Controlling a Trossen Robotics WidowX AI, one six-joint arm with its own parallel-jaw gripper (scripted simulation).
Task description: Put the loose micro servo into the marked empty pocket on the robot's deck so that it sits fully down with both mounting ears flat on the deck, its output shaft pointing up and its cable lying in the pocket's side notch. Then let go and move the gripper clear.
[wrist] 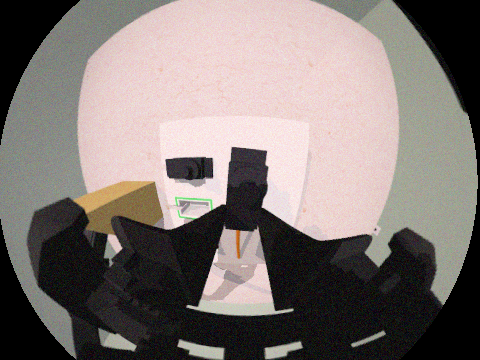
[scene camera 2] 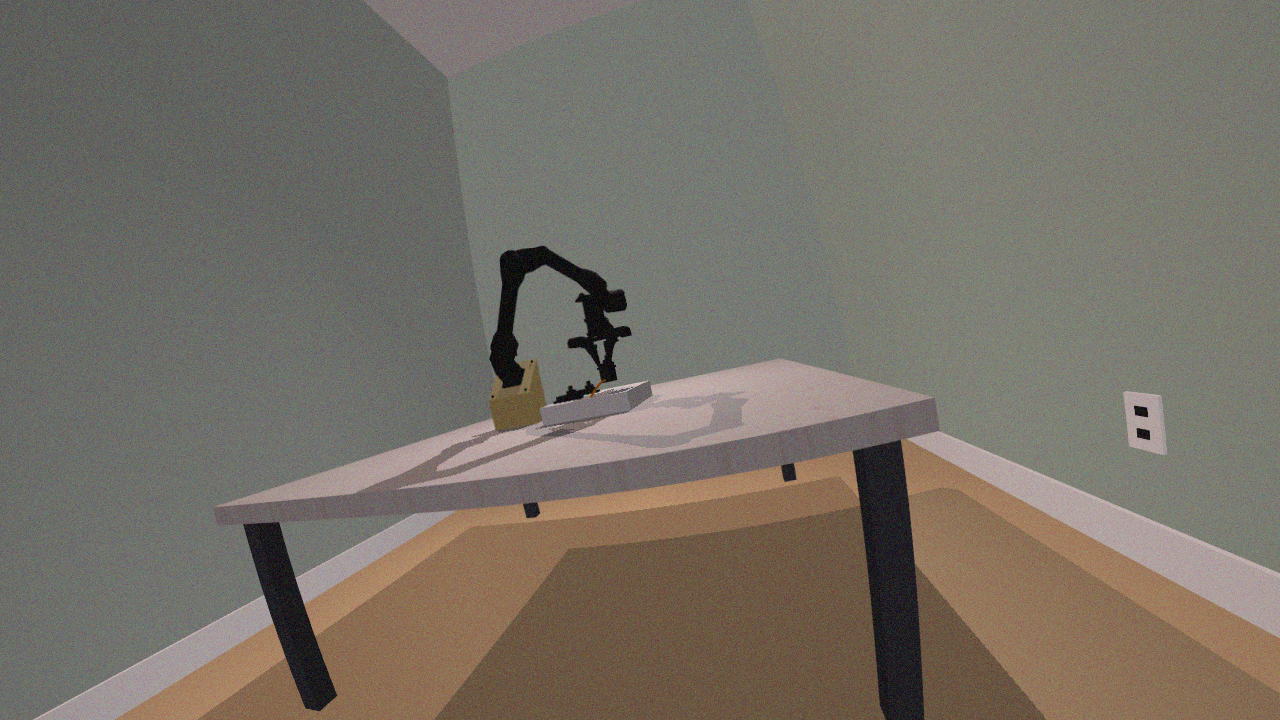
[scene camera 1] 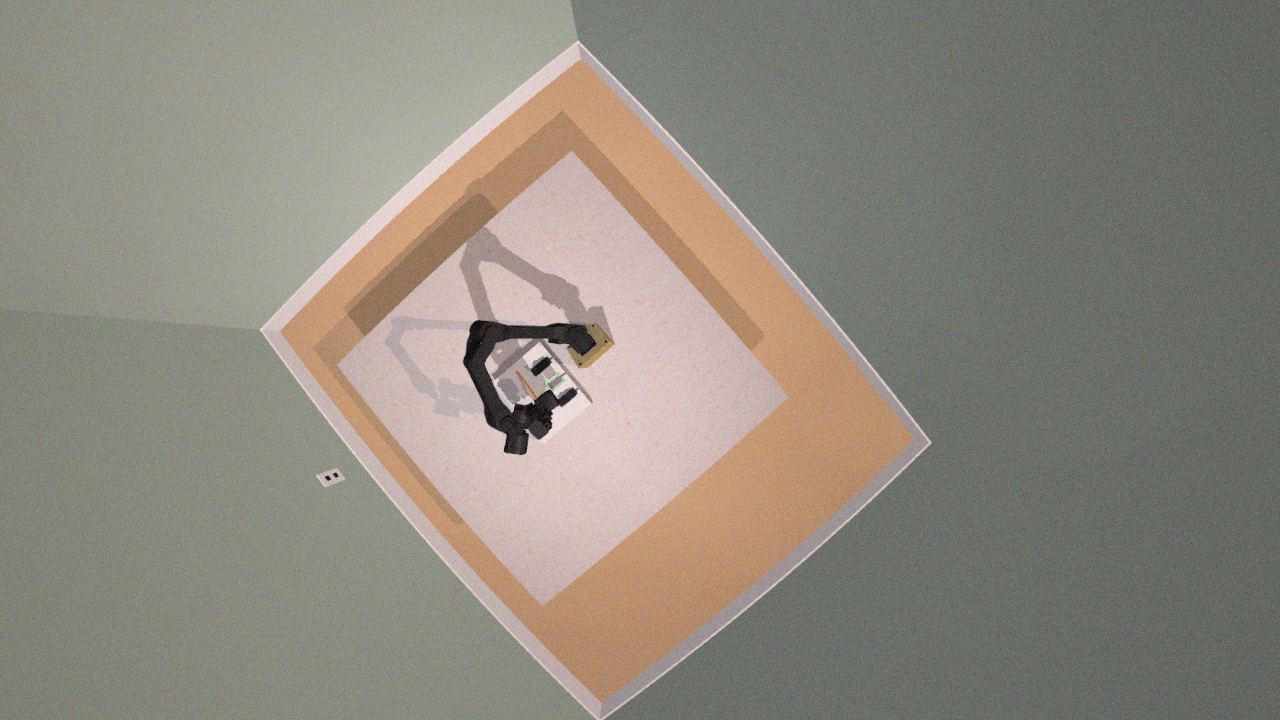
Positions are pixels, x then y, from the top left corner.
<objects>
my gripper: wrist; scene camera 2; scene camera 1 539,408
same spot on my gripper: [scene camera 2: 587,344] = [wrist: 185,307]
</objects>
